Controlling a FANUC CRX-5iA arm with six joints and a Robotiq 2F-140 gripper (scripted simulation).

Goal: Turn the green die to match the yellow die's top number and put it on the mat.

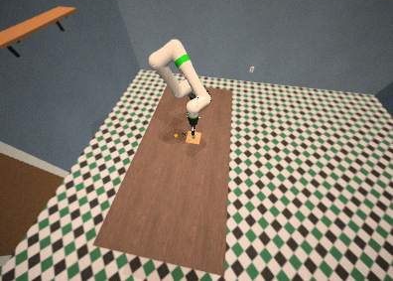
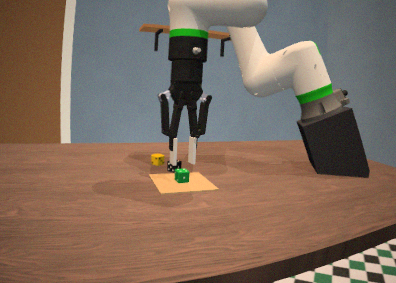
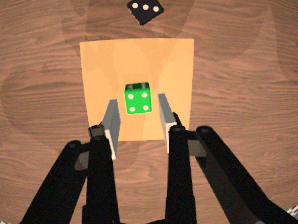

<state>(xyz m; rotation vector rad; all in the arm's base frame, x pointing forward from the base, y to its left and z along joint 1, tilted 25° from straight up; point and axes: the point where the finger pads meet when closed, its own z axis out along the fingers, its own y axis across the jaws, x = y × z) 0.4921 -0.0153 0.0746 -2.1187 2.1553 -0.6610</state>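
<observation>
My gripper is now 6 cm above the green die. Round my hand: yellow die 1 cm behind, 18 cm to the right, 7 cm below; then black die 3 cm behind, 10 cm to the right, 7 cm below; then mat 8 cm below.
</observation>
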